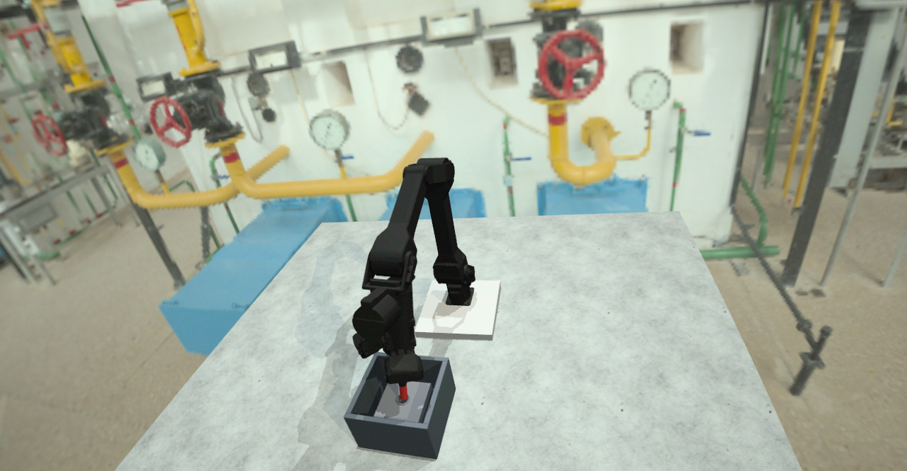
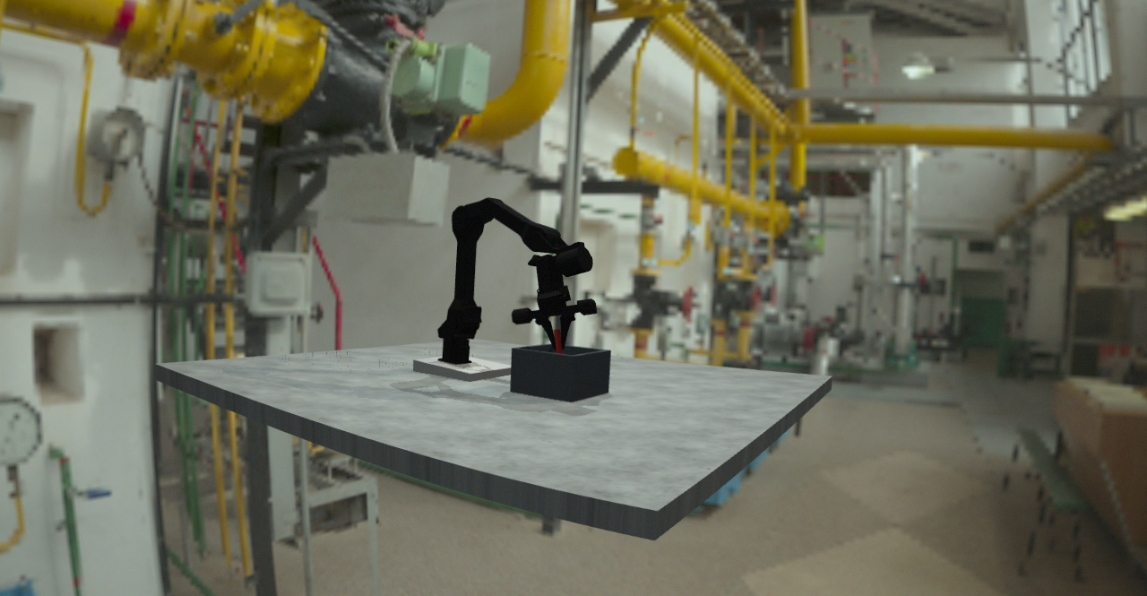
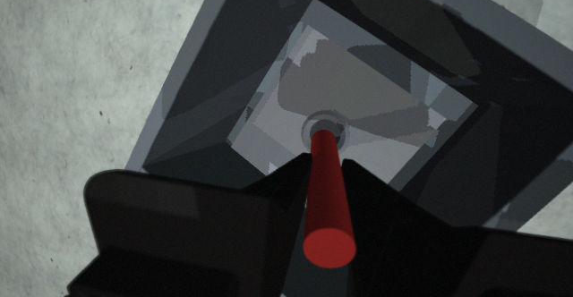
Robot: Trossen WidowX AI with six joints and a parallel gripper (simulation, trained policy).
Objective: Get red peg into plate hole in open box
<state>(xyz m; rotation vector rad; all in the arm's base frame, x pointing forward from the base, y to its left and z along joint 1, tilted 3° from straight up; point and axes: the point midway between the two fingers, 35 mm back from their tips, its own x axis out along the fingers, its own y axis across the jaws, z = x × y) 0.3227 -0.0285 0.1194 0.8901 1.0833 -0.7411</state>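
The red peg lies right at my gripper tip. From my gripper tip the other things lie so: dark box: 10 mm ahead, 70 mm below; then light grey plate: 10 mm ahead, 50 mm below.
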